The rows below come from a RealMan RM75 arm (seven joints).
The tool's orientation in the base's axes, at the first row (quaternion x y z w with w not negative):
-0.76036 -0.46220 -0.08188 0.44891
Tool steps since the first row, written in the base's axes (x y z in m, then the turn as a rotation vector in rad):
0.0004 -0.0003 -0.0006 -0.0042 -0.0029 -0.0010
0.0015 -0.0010 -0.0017 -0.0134 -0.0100 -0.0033
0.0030 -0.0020 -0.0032 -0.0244 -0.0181 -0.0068
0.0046 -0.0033 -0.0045 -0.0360 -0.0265 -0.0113
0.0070 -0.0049 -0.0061 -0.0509 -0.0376 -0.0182
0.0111 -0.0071 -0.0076 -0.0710 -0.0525 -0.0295
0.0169 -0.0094 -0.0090 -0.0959 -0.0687 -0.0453
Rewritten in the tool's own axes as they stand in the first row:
-0.0003 0.0007 0.0000 -0.0047 -0.0022 -0.0004
-0.0007 0.0024 -0.0002 -0.0156 -0.0067 -0.0018
-0.0013 0.0046 -0.0005 -0.0287 -0.0117 -0.0027
-0.0019 0.0069 -0.0012 -0.0429 -0.0166 -0.0030
-0.0025 0.0100 -0.0022 -0.0620 -0.0221 -0.0031
-0.0024 0.0144 -0.0042 -0.0887 -0.0283 -0.0020
-0.0013 0.0202 -0.0068 -0.1213 -0.0353 0.0022

